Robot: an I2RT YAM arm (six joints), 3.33 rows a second.
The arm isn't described. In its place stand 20 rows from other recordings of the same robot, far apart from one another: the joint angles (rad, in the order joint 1, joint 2, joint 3, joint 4, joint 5, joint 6), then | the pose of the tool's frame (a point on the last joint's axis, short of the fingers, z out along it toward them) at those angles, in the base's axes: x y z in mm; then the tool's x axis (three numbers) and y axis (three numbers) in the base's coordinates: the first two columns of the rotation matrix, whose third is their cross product.
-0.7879, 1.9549, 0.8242, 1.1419, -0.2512, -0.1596 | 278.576 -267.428 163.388 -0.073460 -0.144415 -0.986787 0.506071 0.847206 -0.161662
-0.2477, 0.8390, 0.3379, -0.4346, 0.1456, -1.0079 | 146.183 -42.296 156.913 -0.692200 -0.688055 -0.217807 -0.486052 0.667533 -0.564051
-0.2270, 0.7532, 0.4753, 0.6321, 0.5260, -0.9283 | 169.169 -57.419 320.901 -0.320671 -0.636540 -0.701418 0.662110 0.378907 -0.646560
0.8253, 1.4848, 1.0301, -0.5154, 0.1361, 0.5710 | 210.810 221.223 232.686 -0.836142 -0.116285 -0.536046 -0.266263 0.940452 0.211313
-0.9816, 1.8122, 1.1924, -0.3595, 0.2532, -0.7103 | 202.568 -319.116 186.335 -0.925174 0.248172 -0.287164 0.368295 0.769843 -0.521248
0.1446, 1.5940, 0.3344, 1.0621, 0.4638, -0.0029 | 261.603 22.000 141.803 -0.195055 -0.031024 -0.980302 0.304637 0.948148 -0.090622
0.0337, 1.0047, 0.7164, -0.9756, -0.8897, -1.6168 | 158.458 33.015 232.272 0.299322 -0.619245 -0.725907 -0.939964 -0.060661 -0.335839
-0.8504, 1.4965, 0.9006, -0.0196, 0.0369, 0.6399 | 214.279 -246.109 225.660 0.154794 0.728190 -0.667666 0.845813 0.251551 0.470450
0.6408, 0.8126, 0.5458, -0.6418, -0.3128, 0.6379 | 119.261 102.610 213.397 -0.936932 0.008084 -0.349418 -0.202334 0.802631 0.561110
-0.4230, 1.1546, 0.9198, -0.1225, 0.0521, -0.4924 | 243.742 -111.760 318.004 -0.495860 -0.294509 -0.816938 0.249676 0.852666 -0.458936
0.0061, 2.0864, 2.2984, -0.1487, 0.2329, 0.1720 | 485.518 -5.255 460.260 0.100730 0.167150 -0.980772 0.210261 0.959944 0.185195
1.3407, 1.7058, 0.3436, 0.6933, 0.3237, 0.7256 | 67.928 240.341 81.017 -0.680581 -0.146982 -0.717779 -0.554128 0.744174 0.373024
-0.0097, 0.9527, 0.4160, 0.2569, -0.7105, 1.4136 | 205.520 21.227 227.064 -0.655060 0.755079 0.027435 0.175768 0.116971 0.977458
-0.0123, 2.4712, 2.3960, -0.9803, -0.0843, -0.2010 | 529.624 -3.517 223.689 -0.846727 -0.188540 -0.497499 -0.202357 0.978951 -0.026594
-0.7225, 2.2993, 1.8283, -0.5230, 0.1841, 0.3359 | 371.330 -336.015 161.418 -0.354684 0.744630 -0.565443 0.891722 0.451237 0.034885
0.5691, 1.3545, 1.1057, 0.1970, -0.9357, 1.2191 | 246.171 191.496 364.248 -0.950917 0.052846 -0.304899 -0.302481 0.049112 0.951889
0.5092, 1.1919, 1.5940, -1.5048, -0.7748, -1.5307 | 135.585 104.222 421.131 0.592192 -0.487102 -0.641904 -0.803595 -0.415849 -0.425799
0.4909, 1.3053, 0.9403, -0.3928, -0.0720, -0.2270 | 246.209 134.514 261.579 -0.474416 -0.508127 -0.718844 -0.639454 0.760135 -0.115293
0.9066, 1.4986, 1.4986, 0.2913, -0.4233, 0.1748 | 202.957 282.977 467.387 0.007304 0.266557 -0.963791 -0.976610 0.209028 0.050410
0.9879, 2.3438, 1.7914, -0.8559, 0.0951, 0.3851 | 257.181 383.932 116.997 -0.812438 -0.552875 -0.185134 -0.558342 0.829201 -0.026069
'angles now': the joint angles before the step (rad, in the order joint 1, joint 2, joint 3, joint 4, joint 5, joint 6). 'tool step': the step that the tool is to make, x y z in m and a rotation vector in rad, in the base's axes. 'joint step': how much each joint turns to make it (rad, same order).
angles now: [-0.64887, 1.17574, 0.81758, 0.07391, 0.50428, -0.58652]
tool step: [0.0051, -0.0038, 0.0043, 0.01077, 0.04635, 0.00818]
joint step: [-0.00004, 0.02773, 0.04684, -0.05099, -0.00211, -0.02396]
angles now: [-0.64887, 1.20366, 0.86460, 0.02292, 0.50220, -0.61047]
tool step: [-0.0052, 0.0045, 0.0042, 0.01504, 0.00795, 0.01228]
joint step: [0.00003, -0.02955, 0.00577, -0.05230, -0.01390, 0.00329]
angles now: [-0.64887, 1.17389, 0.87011, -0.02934, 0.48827, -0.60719]
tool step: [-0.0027, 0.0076, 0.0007, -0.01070, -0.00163, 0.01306]
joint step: [0.01767, -0.03069, -0.01943, -0.00050, 0.00681, -0.00649]
